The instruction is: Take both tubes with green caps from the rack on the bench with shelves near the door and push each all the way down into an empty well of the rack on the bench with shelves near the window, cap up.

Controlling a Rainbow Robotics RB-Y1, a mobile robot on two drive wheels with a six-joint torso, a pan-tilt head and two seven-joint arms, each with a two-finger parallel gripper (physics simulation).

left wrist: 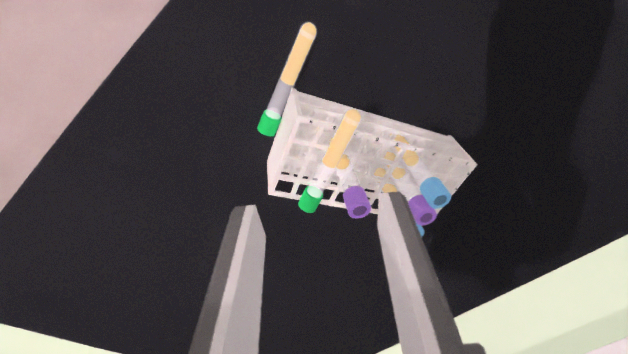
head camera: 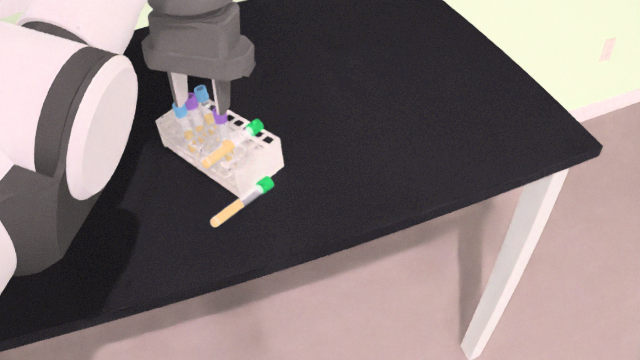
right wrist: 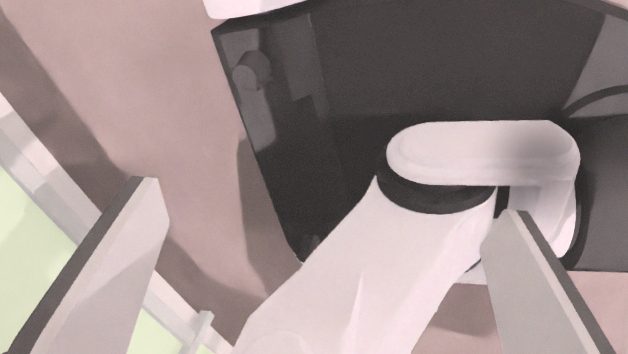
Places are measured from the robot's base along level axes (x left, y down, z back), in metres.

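Pixels of known places: left gripper, fingertip midpoint: (left wrist: 318, 215) (head camera: 202, 106); right gripper, fingertip midpoint: (right wrist: 331, 216).
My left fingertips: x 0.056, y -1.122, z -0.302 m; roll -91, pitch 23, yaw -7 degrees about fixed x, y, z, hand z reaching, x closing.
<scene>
Ahead of a thing's pixels: the offset from my left fingertips to its top centre. "pt": to the spot under its first point. Level surfaces: height alone.
A green-capped tube {dx -0.013, dy +0.188, dz -0.024 m} (head camera: 227, 213) (left wrist: 299, 55) lies flat on the black bench beside the end of the white rack {pt dx -0.060, dy +0.175, dz -0.073 m} (head camera: 267, 162) (left wrist: 279, 155). A second green-capped tube {dx -0.013, dy +0.131, dz -0.087 m} (head camera: 218, 153) (left wrist: 342, 139) lies slanted across the rack's top, not upright in a well. My left gripper (head camera: 200, 109) (left wrist: 318, 215) is partly open with nothing between its fingers, above the rack. In the head camera its fingertips overlap the blue and purple caps. My right gripper (right wrist: 331, 216) is open and empty, away from the bench top. The second rack is not identifiable in these views.
Two purple-capped tubes {dx -0.005, dy +0.088, dz -0.101 m} (head camera: 220, 116) (left wrist: 356, 201) and two blue-capped tubes {dx +0.054, dy +0.088, dz -0.135 m} (head camera: 180, 110) (left wrist: 435, 192) stand in the rack. The black bench {dy +0.207 m} (head camera: 400, 125) (left wrist: 150, 200) has its near edge below the rack in the head camera. Robot body parts show behind the right fingers.
</scene>
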